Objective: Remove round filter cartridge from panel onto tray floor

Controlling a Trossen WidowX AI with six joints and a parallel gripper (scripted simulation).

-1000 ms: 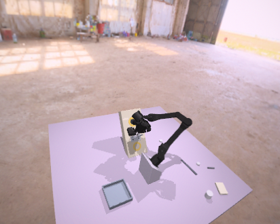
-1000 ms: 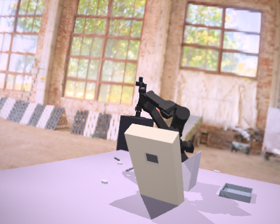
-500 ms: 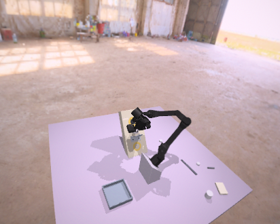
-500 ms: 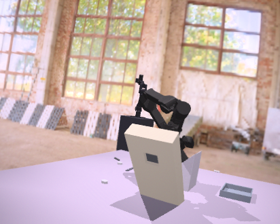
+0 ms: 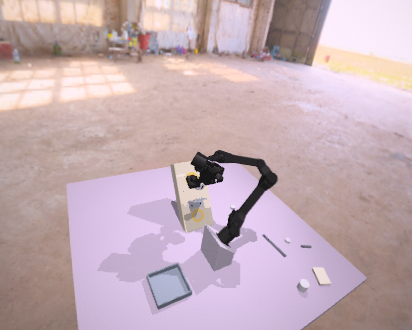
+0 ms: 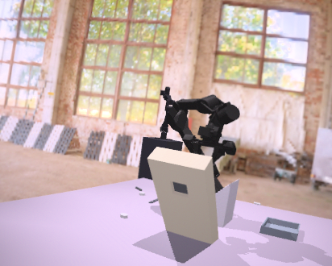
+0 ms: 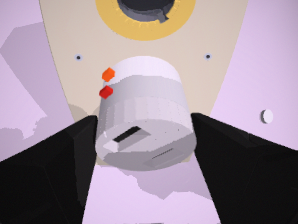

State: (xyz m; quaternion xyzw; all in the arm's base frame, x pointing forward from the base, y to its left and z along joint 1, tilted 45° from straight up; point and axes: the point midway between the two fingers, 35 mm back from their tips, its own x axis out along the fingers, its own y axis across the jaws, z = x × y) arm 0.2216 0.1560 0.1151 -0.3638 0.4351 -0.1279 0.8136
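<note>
The tray is 340 mm behind my gripper tip, 250 mm below it and 240 mm to the left of it. Round my gripper tip: tan block: 540 mm behind, 480 mm to the right, 250 mm below; beige service panel: 110 mm below, 70 mm ahead; round filter cartridge: right at my gripper tip.
</note>
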